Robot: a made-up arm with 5 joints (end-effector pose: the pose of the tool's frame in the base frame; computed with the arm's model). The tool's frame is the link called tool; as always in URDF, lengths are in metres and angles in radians.
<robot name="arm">
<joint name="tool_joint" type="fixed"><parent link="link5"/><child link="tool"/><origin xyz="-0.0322 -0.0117 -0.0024" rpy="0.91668 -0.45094 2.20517"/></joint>
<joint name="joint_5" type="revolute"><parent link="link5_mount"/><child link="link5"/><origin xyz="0.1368 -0.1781 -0.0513" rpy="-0.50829 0.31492 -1.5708"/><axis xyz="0 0 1"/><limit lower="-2.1" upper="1.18" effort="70" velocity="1.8"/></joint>
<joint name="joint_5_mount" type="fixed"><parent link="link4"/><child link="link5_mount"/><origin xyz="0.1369 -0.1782 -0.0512"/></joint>
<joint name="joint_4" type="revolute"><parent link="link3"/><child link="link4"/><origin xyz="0.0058 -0.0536 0.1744" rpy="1.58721 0.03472 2.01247"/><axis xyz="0 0 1"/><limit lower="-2.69" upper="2.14" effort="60" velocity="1.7"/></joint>
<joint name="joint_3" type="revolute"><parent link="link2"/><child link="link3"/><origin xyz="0.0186 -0.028 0.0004" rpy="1.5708 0 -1.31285"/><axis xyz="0 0 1"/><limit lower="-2.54" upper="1.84" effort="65" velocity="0.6"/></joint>
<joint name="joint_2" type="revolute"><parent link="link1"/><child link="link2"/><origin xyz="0.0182 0.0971 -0.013" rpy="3.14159 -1.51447 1.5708"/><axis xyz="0 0 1"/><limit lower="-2.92" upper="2.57" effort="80" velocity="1.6"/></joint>
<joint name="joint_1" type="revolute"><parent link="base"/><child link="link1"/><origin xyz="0.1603 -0.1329 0.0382" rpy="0.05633 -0.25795 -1.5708"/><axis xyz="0 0 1"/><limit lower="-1.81" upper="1.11" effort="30" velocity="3.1"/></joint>
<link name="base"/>
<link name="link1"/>
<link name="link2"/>
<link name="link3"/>
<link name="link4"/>
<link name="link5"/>
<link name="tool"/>
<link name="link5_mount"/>
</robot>
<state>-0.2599 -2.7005 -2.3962 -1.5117 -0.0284</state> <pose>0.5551 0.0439 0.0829 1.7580 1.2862 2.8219</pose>
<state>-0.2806 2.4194 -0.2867 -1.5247 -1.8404</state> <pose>-0.1522 -0.1217 -0.1247 -0.2528 0.4035 -2.9853</pose>
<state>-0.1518 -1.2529 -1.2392 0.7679 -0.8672</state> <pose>0.6062 -0.2581 -0.1922 -2.0983 0.7102 -0.5786</pose>
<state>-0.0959 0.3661 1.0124 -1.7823 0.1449</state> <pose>0.1334 0.2686 0.2025 -0.2095 -0.7956 -1.2644</pose>
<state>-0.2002 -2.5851 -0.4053 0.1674 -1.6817</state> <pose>0.5709 -0.0575 0.0056 2.9924 0.5097 0.3958</pose>
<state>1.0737 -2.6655 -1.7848 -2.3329 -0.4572</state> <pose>0.0344 0.1701 0.4085 -0.1323 0.3444 2.8524</pose>
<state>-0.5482 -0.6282 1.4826 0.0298 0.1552</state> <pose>0.0554 -0.1112 0.2289 0.2966 0.0532 -2.1049</pose>
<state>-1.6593 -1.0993 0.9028 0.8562 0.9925</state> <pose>-0.1880 -0.1491 0.2134 1.2886 0.7778 -1.6797</pose>
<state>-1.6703 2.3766 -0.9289 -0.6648 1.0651</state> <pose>0.1231 -0.2531 -0.2380 -2.4210 -0.9224 3.0414</pose>
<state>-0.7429 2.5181 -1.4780 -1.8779 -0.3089</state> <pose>0.3898 0.1259 -0.1570 2.6294 1.0707 -2.1350</pose>
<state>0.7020 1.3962 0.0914 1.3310 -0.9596</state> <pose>0.1867 0.2685 -0.3145 1.6747 0.5696 1.8934</pose>
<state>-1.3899 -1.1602 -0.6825 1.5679 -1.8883</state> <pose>-0.1310 -0.6745 -0.1414 -1.9458 0.2253 -1.6010</pose>
